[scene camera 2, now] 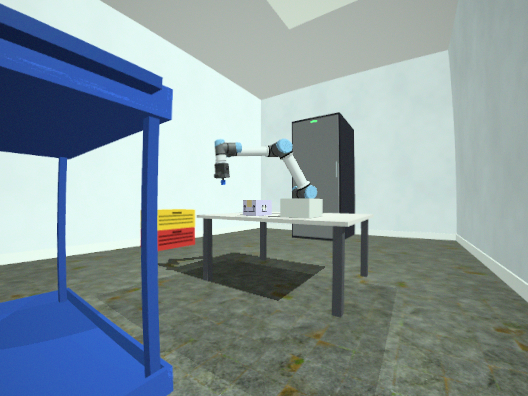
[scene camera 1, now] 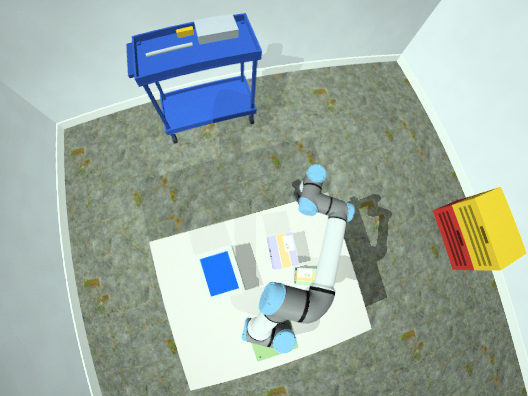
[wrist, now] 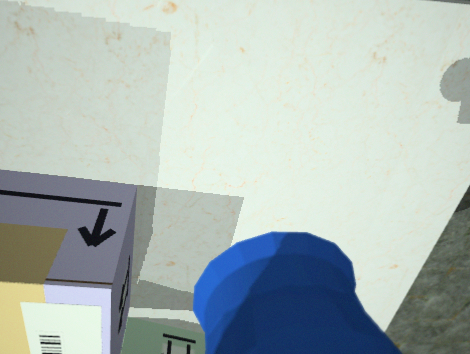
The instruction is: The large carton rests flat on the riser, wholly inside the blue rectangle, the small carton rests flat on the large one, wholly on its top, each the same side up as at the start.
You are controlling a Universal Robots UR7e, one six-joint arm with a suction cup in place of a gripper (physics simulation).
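Observation:
The large lilac carton (scene camera 1: 274,253) (scene camera 2: 264,208) (wrist: 90,265), with an orange band and a white label on top, sits flat on the table. The small green carton (scene camera 1: 298,276) (wrist: 150,330) sits on the table beside it; the cup partly hides it in the wrist view. The white riser (scene camera 1: 237,272) (scene camera 2: 301,208) bears the blue rectangle (scene camera 1: 219,273) on its top, with no carton on it. My suction cup (scene camera 2: 223,183) (wrist: 277,290) points down, open and with no carton on it, high above the table's edge and off to one side of the cartons. The arm hides it in scene camera 1.
The white table (scene camera 1: 175,305) (scene camera 2: 235,218) carries a green plate (scene camera 1: 265,353) by the arm's base. A blue cart (scene camera 1: 200,69) (scene camera 2: 151,250) stands apart, bearing a grey box (scene camera 1: 216,29). A red and yellow cabinet (scene camera 1: 492,232) (scene camera 2: 176,230) and a dark tall cabinet (scene camera 2: 316,170) stand around the room.

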